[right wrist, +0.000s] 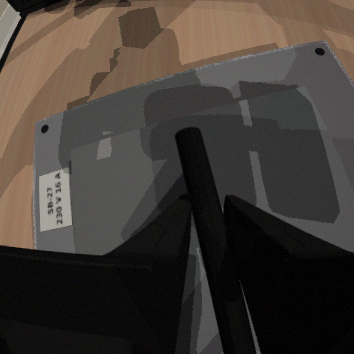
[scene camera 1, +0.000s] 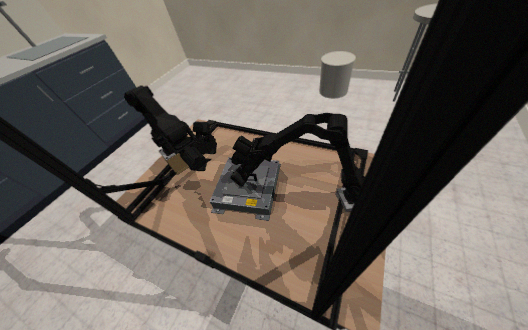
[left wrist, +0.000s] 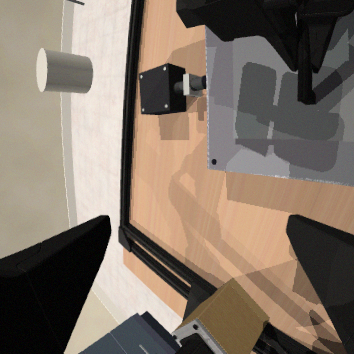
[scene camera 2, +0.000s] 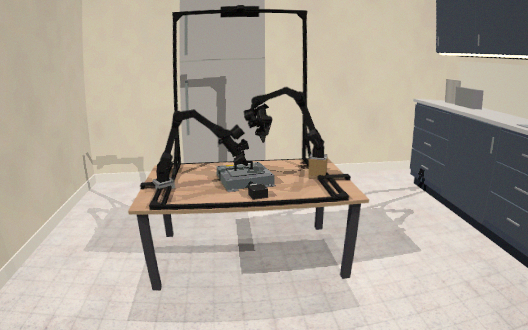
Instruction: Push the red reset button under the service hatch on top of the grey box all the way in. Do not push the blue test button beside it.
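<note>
The grey box (scene camera 1: 239, 205) (scene camera 2: 250, 181) (left wrist: 217, 120) (right wrist: 52, 155) lies on the table. Its service hatch (scene camera 1: 230, 187) (right wrist: 110, 200) has a black bar handle (left wrist: 305, 92) (right wrist: 192, 150). My right gripper (scene camera 2: 243, 159) (left wrist: 306, 68) (right wrist: 206, 203) is shut on the handle, over the box top. Whether the hatch is raised is hard to tell; it looks nearly level. The red reset button and the blue test button do not show in any view. My left gripper (scene camera 2: 263, 137) (left wrist: 199, 223) is open and empty, high above the table, away from the box.
A small black block (scene camera 2: 258, 191) (left wrist: 162, 90) with a grey connector stands beside the box. A brown block (scene camera 1: 178, 163) (scene camera 2: 318, 167) (left wrist: 230, 310) is at the left arm's base. Black frame bars run along the table (scene camera 2: 140, 204) edges. A yellow label (scene camera 1: 251, 202) is on the box.
</note>
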